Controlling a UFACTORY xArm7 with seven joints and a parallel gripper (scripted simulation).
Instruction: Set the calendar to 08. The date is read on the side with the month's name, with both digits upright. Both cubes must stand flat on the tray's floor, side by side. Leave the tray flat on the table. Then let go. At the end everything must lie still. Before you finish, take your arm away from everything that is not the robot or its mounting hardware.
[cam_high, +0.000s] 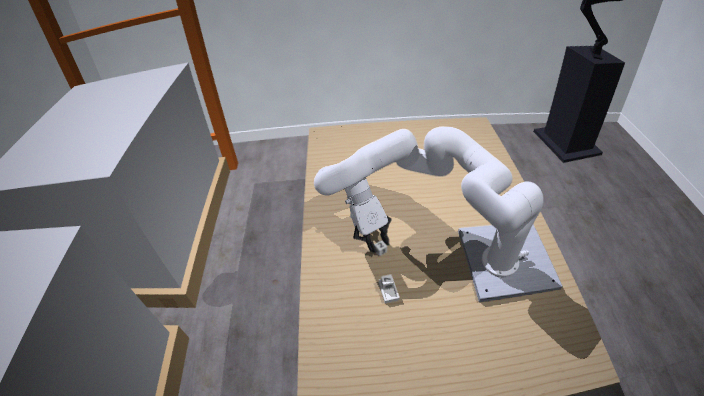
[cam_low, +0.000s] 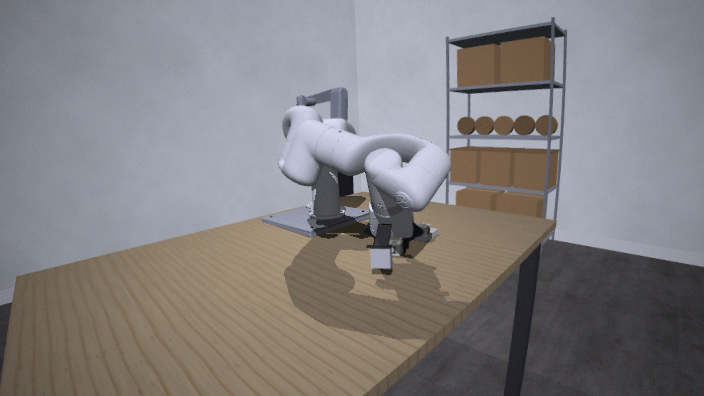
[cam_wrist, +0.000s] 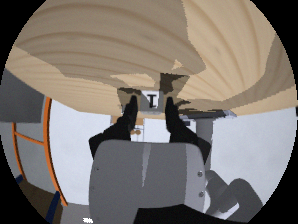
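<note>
My gripper is now 10 mm to the right of the white digit cube and 10 mm above it. Also, from my hand: white tray (170 mm to the left, 20 mm below, 10 mm ahead).
</note>
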